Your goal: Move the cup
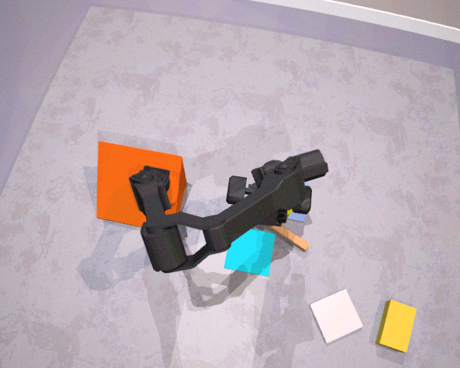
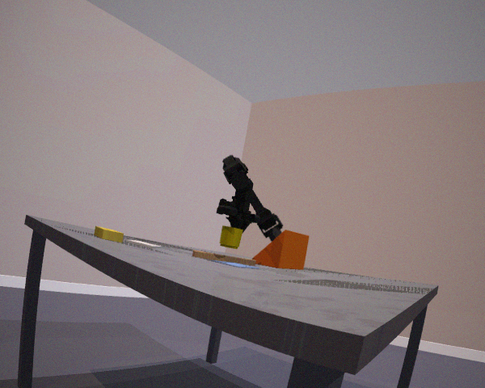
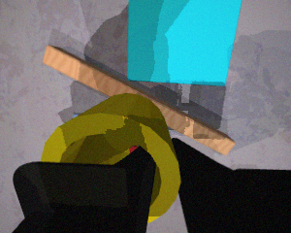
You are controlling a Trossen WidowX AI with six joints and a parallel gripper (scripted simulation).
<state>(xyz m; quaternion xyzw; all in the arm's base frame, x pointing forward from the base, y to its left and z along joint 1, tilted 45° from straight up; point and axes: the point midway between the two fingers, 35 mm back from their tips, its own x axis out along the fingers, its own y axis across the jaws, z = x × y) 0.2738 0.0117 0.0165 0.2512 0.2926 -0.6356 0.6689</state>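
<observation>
Right now the cyan pad is 90 mm to the right of my gripper tip, 90 mm below it and 10 mm behind it. The rest, counted from my gripper tip: red marble: 20 mm to the left, 20 mm below, 20 mm ahead; wooden bar: 80 mm below, 20 mm ahead, 10 mm to the right; yellow cup: 20 mm ahead.
</observation>
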